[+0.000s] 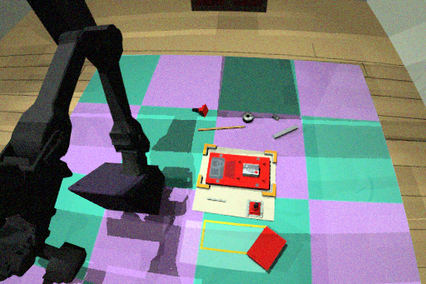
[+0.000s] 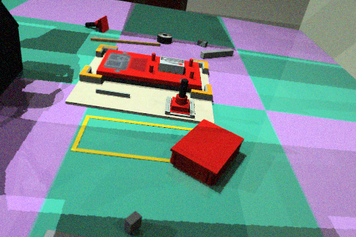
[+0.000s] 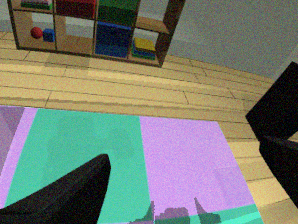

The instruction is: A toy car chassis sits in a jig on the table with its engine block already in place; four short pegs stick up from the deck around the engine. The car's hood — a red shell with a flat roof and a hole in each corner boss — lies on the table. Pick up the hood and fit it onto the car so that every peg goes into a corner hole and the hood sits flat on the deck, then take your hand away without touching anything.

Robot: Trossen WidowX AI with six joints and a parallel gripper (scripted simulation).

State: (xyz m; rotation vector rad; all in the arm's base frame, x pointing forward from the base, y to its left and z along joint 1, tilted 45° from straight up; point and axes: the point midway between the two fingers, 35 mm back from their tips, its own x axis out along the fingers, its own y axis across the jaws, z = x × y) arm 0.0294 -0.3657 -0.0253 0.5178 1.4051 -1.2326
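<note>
Right now the red hood is 42 cm ahead of my gripper tip, 33 cm below it and 20 cm to the left of it. Also, from my gripper tip: grey engine block 42 cm to the left, 34 cm ahead, 32 cm below; then thin wooden stick 57 cm to the left, 34 cm below, 21 cm ahead.
</note>
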